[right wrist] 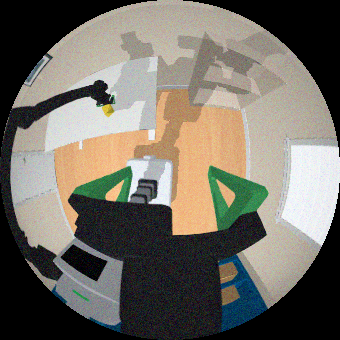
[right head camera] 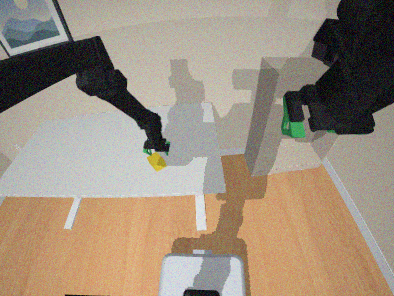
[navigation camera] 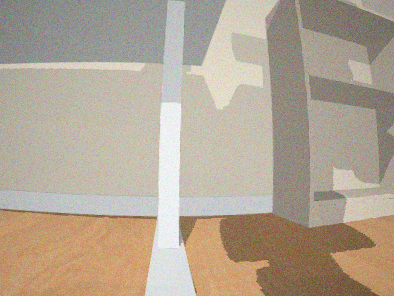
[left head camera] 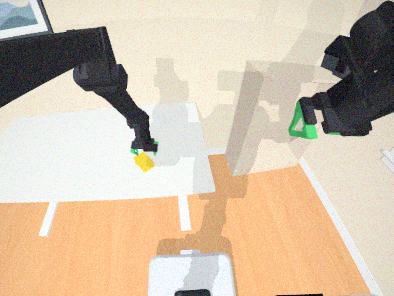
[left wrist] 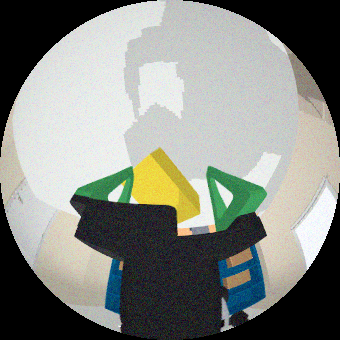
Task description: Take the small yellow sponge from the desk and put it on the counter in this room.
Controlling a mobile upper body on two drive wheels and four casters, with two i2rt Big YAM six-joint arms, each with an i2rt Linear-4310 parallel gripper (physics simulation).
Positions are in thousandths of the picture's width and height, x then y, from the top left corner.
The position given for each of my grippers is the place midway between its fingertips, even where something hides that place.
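I can see my left gripper (left wrist: 499, 501). My right gripper (right head camera: 775, 438), (right wrist: 499, 499), (left head camera: 783, 444) is visible to me as well. There is a small yellow sponge (left wrist: 463, 531) here, but in the navigation camera view the sponge is out of frame. And then I see a white desk (navigation camera: 438, 137), (right head camera: 255, 525), (left head camera: 217, 525), (left wrist: 610, 278).
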